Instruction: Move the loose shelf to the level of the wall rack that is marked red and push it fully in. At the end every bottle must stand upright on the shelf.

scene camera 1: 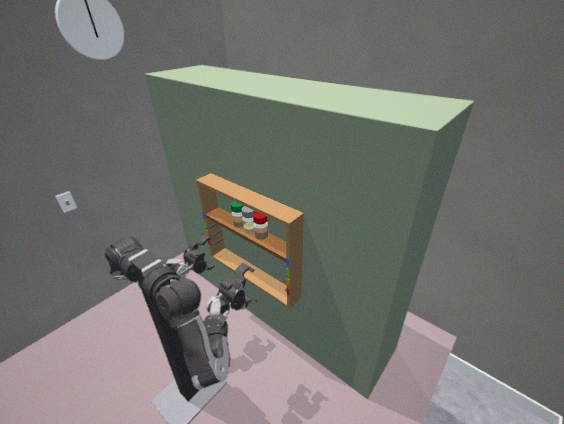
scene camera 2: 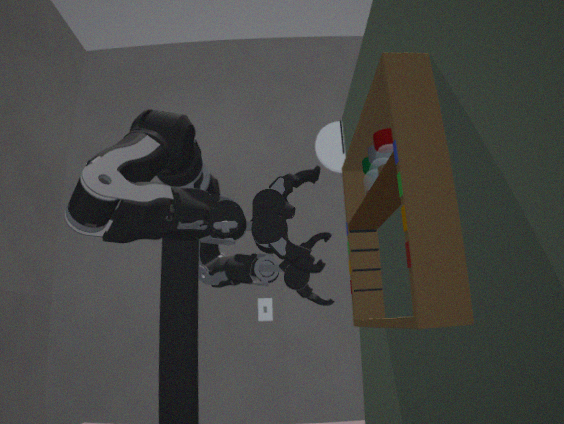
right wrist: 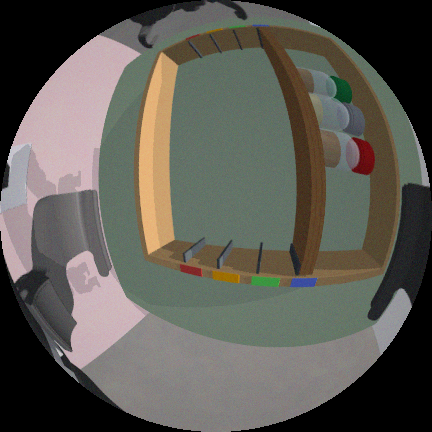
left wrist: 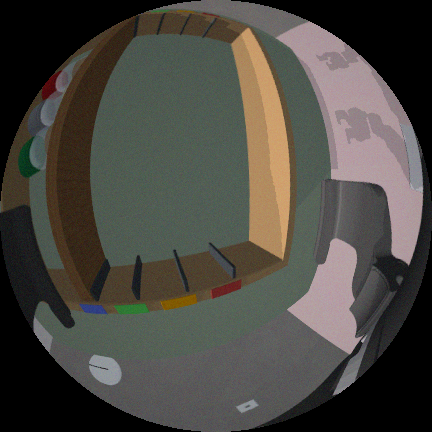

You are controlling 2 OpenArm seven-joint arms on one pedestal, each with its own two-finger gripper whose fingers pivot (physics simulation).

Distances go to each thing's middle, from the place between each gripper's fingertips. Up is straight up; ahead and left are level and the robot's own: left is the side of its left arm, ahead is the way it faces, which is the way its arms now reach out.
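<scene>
The loose wooden shelf (scene camera 2: pixel 382 200) is 16 cm to the right of my left hand, 10 cm ahead of it and 12 cm above it. As for the rack frame (scene camera 2: pixel 403 96), my left hand is 8 cm below it, 10 cm short of it and 16 cm to the left of it. The green-capped bottle (right wrist: pixel 315 81) is 10 cm ahead of my left hand, 10 cm to the right of it and 18 cm above it, while the grey-capped bottle (right wrist: pixel 331 113) is 10 cm ahead of my left hand, 17 cm to the right of it and 18 cm above it.
The loose wooden shelf is 15 cm ahead of my right hand, 15 cm to the left of it and 7 cm above it. I find the red-capped bottle (right wrist: pixel 342 152) 8 cm to the left of my right hand, 15 cm ahead of it and 14 cm above it. The grey-capped bottle is 14 cm to the left of my right hand, 14 cm above it and 15 cm ahead of it, and the rack frame is 4 cm above my right hand, 15 cm ahead of it and 15 cm to the left of it.
</scene>
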